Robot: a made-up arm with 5 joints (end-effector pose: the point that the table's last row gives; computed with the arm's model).
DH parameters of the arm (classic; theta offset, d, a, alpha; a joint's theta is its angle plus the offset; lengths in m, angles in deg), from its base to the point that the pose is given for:
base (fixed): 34.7 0 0.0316 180
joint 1: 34.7 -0.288 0.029 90
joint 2: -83.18 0 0.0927 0
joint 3: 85.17 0 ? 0
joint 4: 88.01 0.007 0.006 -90
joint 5: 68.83 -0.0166 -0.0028 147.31
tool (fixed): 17.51 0.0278 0 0
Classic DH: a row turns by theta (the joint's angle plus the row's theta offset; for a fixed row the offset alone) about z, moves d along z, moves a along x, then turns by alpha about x.
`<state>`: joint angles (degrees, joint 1 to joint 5).
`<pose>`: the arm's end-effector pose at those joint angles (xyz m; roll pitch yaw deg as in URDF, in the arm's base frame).
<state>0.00 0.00 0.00 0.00 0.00</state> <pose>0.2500 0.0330 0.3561 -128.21 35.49 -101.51</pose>
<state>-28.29 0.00 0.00 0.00 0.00</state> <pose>0.2161 0.1374 0.3561 -128.21 35.49 -73.22</pose>
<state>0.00 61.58 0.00 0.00 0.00</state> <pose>0.2076 0.0330 0.1489 171.38 7.66 -126.38</pose>
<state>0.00 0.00 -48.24 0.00 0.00</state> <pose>0.2064 0.0330 0.5013 -70.16 30.52 -67.85</pose>
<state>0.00 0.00 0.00 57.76 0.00</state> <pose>0.2153 0.0330 0.3311 174.50 9.92 -125.91</pose>
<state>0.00 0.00 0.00 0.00 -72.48</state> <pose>0.2500 0.0398 0.3728 84.41 69.33 117.41</pose>
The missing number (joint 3, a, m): 0.1441
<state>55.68 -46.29 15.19 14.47 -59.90</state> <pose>0.1210 -0.0817 0.4358 6.40 80.70 -16.47</pose>
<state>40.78 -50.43 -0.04 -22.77 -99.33</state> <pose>0.0898 -0.0126 0.5025 -18.78 20.82 7.92</pose>
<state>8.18 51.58 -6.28 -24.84 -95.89</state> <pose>0.2705 0.0021 0.2198 94.73 39.12 113.62</pose>
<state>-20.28 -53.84 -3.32 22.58 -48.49</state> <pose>0.0946 0.0669 0.4851 -41.89 64.28 7.76</pose>
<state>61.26 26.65 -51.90 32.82 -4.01</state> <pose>0.1600 -0.1933 0.3987 -138.58 37.44 -169.21</pose>
